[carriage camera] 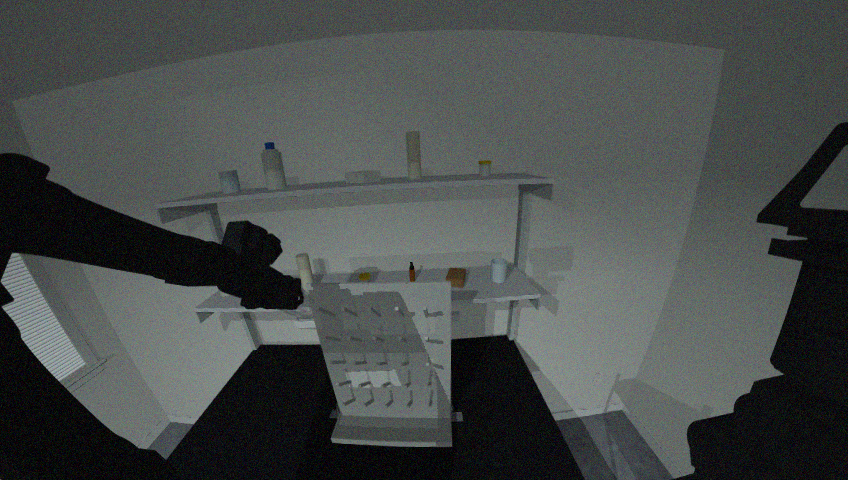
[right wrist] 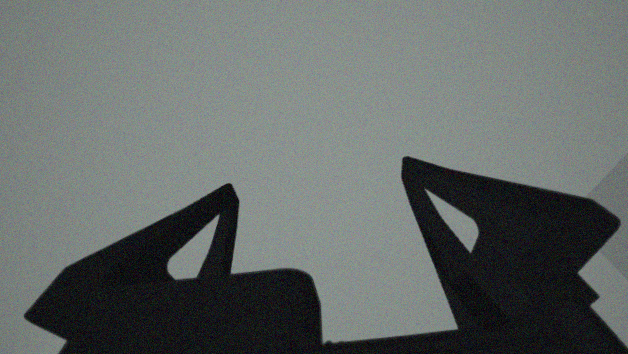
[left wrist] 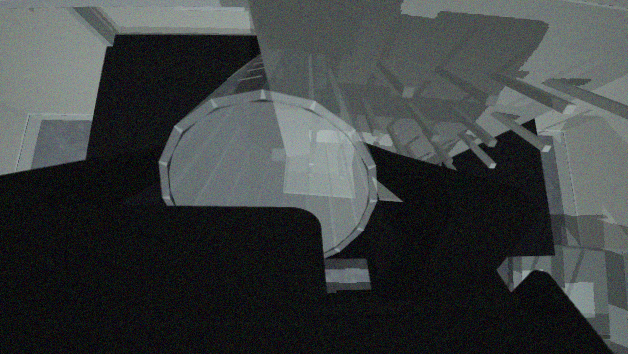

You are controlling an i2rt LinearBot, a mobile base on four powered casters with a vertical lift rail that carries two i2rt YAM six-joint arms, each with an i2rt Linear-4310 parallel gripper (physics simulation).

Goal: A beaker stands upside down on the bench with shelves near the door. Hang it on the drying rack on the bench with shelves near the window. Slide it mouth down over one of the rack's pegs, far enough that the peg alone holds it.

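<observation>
The clear beaker is held in my left gripper, its round end toward the camera in the left wrist view. Black gripper parts hide its lower left. I cannot tell whether that round end is its mouth or its base, and the beaker is hard to make out in the carriage view. The pale drying rack stands upright on the dark bench with rows of pegs. The left gripper is beside the rack's upper left corner, and the pegs show to the right of the beaker in the left wrist view. My right gripper is open and empty.
Behind the rack, a lower shelf holds a tall beige cylinder, an amber bottle, a brown box and a pale beaker. An upper shelf holds several containers. A window blind is at the left.
</observation>
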